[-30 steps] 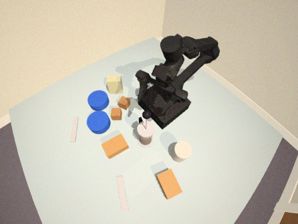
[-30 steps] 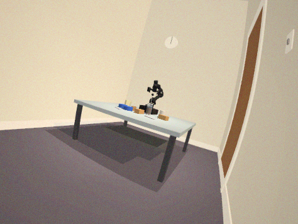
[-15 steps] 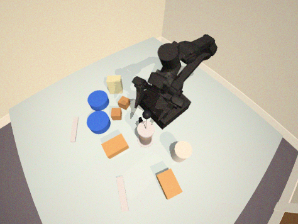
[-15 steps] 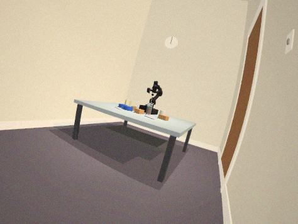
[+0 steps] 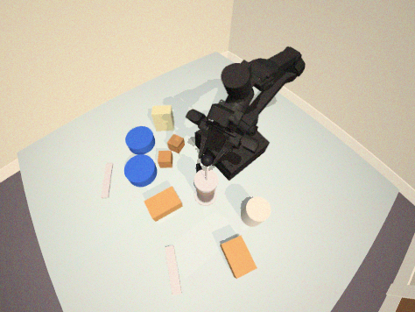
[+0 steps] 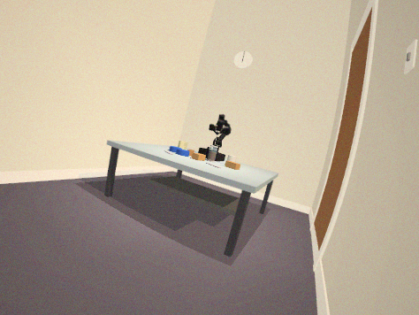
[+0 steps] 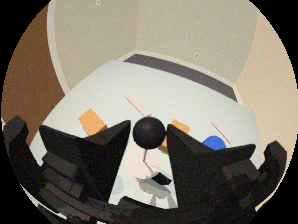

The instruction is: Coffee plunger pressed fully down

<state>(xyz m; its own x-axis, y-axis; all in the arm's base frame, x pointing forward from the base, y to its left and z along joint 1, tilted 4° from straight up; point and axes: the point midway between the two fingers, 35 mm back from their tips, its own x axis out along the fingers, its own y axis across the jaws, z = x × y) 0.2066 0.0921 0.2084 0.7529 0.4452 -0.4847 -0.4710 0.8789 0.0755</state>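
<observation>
Right now the coffee press is 14 cm below my gripper tip, 2 cm to the right of it and 1 cm behind it.
</observation>
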